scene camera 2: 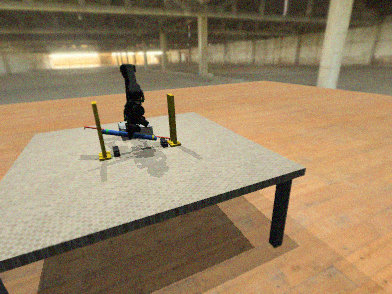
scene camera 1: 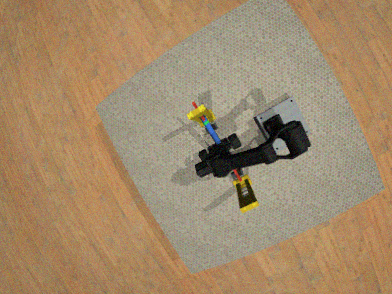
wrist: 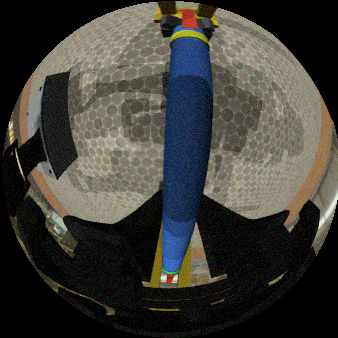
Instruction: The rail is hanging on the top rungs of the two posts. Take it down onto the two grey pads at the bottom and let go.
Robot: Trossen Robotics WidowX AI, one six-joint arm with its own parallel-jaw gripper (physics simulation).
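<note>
The blue rail has red end rods, a green band and a yellow band. My gripper is shut on its middle. In scene camera 2 the rail slopes, its green-banded end higher. That end is well above the left pad; the yellow-banded end is low, close to the right pad. Contact there cannot be told. The red rods pass through the yellow left post and right post, below their tops. The wrist view shows a dark pad beside the yellow-banded end.
The arm's grey base plate is to one side of the rail. The posts stand on yellow feet on the patterned table. The black arm reaches over the rail between the posts.
</note>
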